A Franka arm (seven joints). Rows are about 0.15 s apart.
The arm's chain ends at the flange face. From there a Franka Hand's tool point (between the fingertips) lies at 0.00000 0.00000 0.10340 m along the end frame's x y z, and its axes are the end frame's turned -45 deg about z.
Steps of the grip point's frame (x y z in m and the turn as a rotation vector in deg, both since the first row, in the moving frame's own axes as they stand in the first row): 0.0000 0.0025 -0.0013 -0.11 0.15 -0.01; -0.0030 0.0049 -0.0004 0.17 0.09 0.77; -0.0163 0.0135 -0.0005 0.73 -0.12 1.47; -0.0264 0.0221 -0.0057 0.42 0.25 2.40; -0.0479 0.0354 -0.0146 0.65 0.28 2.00; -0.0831 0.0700 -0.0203 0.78 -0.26 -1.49
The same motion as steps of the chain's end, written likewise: 0.0014 0.0018 -0.0013 0.03 0.18 -0.01; 0.0014 0.0059 -0.0004 0.18 -0.06 0.77; -0.0009 0.0219 -0.0005 0.43 -0.60 1.47; -0.0028 0.0352 -0.0057 0.47 -0.12 2.40; -0.0084 0.0601 -0.0146 0.66 -0.26 2.00; -0.0079 0.1089 -0.0203 0.37 -0.74 -1.49
